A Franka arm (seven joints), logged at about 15 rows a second.
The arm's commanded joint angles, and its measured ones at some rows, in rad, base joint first. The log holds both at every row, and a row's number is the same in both.
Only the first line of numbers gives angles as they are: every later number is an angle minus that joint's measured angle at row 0.
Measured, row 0: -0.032, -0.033, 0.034, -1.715, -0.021, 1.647, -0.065
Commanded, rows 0 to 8: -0.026, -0.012, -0.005, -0.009, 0.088, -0.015, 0.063; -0.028, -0.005, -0.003, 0.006, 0.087, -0.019, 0.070; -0.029, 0.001, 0.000, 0.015, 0.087, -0.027, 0.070; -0.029, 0.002, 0.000, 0.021, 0.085, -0.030, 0.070; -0.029, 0.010, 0.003, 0.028, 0.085, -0.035, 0.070; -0.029, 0.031, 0.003, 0.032, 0.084, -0.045, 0.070; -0.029, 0.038, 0.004, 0.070, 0.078, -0.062, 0.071; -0.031, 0.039, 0.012, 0.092, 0.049, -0.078, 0.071; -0.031, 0.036, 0.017, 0.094, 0.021, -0.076, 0.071
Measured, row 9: -0.017, 0.018, -0.005, 0.035, 0.054, -0.030, 0.053
